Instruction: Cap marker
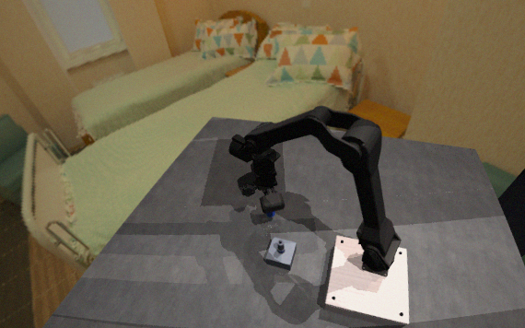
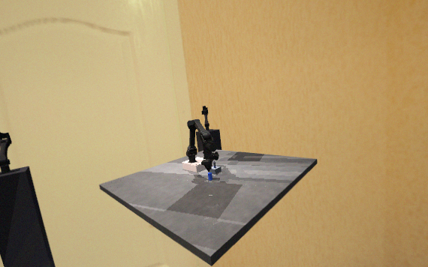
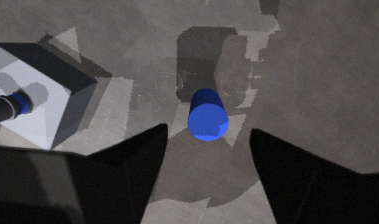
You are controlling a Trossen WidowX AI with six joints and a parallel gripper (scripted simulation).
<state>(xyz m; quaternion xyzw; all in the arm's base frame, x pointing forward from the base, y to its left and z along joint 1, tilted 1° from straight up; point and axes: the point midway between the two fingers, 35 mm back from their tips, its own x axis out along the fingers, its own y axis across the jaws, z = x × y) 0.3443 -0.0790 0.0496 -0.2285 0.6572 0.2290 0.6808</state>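
My gripper tip is 4 cm above the blue cap. Also, from my gripper tip: holder block: 13 cm to the left, 10 cm behind, 5 cm below.
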